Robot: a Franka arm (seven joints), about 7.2 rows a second.
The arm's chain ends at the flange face. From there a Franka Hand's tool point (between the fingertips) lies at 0.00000 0.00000 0.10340 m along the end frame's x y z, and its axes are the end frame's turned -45 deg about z.
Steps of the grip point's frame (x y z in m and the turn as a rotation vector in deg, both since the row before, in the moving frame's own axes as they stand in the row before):
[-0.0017, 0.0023, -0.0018, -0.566, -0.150, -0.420]
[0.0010, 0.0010, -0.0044, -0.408, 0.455, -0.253]
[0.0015, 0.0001, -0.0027, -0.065, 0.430, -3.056]
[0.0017, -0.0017, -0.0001, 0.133, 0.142, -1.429]
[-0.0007, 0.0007, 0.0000, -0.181, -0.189, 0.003]
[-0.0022, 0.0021, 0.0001, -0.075, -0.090, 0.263]
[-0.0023, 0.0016, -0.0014, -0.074, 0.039, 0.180]
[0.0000, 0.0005, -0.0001, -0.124, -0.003, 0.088]
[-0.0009, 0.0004, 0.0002, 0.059, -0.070, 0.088]
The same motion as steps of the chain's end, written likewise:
[-0.0001, 0.0019, -0.0018, -0.506, 0.294, -0.420]
[0.0003, 0.0001, -0.0044, 0.033, 0.610, -0.253]
[0.0005, -0.0005, -0.0027, 0.258, 0.350, -3.056]
[0.0000, -0.0021, -0.0001, 0.194, 0.006, -1.429]
[0.0000, 0.0005, 0.0000, -0.262, -0.006, 0.003]
[-0.0001, 0.0028, 0.0001, -0.117, -0.011, 0.263]
[-0.0006, 0.0027, -0.0014, -0.025, 0.080, 0.180]
[0.0002, 0.0002, -0.0001, -0.090, 0.086, 0.088]
[-0.0002, 0.0009, 0.0002, -0.008, -0.091, 0.088]

